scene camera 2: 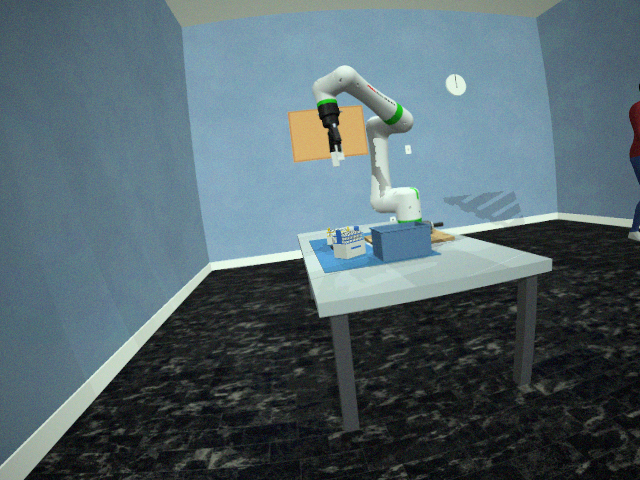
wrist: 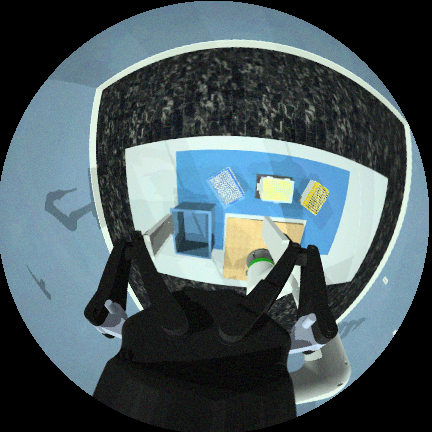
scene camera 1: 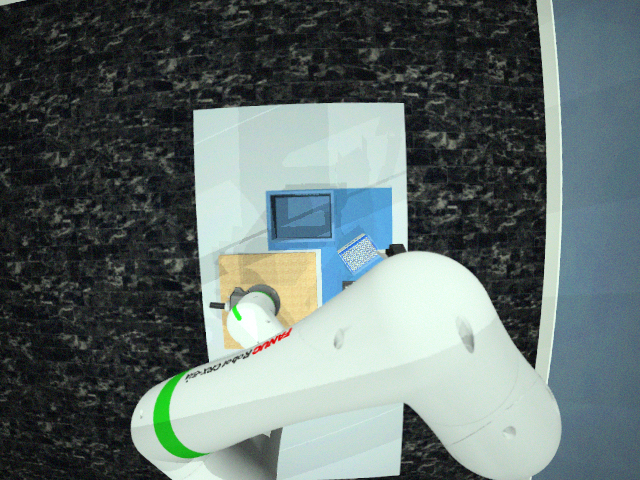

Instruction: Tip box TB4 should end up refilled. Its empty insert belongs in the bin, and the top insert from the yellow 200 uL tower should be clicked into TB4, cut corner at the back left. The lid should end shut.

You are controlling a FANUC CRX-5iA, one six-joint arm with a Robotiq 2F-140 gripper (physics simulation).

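Observation:
My gripper (scene camera 2: 337, 158) (wrist: 217, 224) is open and empty, high above the table. The tip box (wrist: 277, 190), taken as TB4, shows a pale yellow gridded top in the wrist view, with a dark base at its left; its label is not readable. The arm hides most of it in scene camera 1. The yellow tower (wrist: 315, 198) stands right of it in the wrist view, turned at an angle. The blue bin (scene camera 1: 333, 217) (scene camera 2: 403, 242) (wrist: 196, 206) stands upright; whether an insert lies inside is unclear. The lid's state and cut corner cannot be made out.
A white tower with a blue-rimmed rack (scene camera 1: 359, 254) (scene camera 2: 349, 248) (wrist: 226, 186) stands at an angle beside the bin. The blue mat (scene camera 1: 361, 206) (wrist: 195, 170) lies under the boxes. The robot base stands on a wooden board (scene camera 1: 294, 273) (wrist: 240, 235) beside the bin.

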